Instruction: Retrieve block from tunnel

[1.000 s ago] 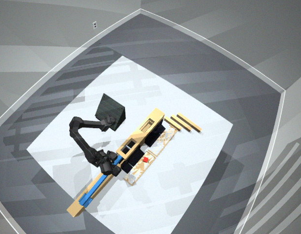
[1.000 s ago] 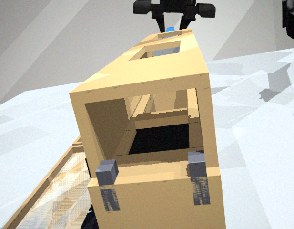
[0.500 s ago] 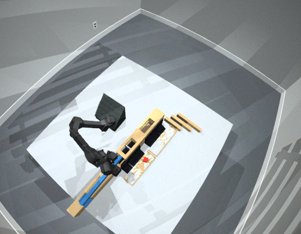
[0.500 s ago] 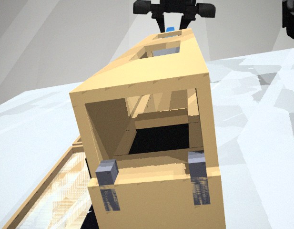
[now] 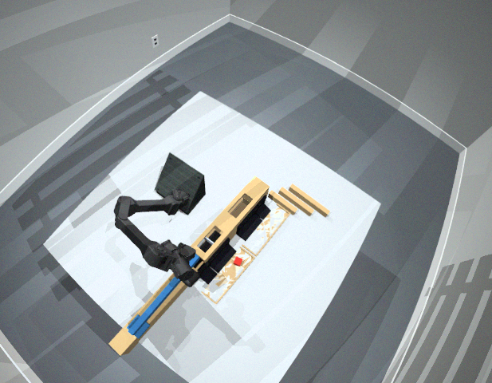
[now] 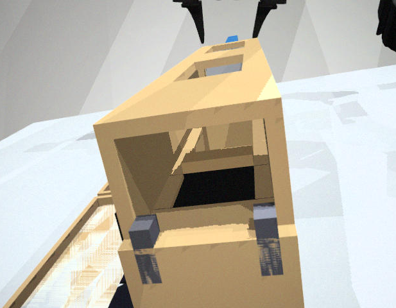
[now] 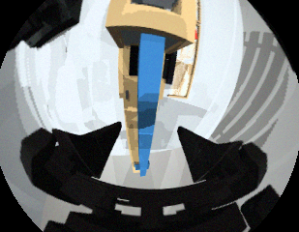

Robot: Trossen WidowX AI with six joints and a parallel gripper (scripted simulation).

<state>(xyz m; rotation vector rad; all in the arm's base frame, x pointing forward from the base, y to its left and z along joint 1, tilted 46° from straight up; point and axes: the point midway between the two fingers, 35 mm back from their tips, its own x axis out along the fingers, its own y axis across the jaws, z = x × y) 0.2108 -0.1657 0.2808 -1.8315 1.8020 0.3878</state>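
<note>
The small red block is 200 mm to the left of my gripper tip, 160 mm ahead of it and 130 mm below it. Also, from my gripper tip: tan covered tunnel 90 mm to the left, 80 mm below, 30 mm ahead; thin tan frame 270 mm to the left, 200 mm ahead, 150 mm below.
</note>
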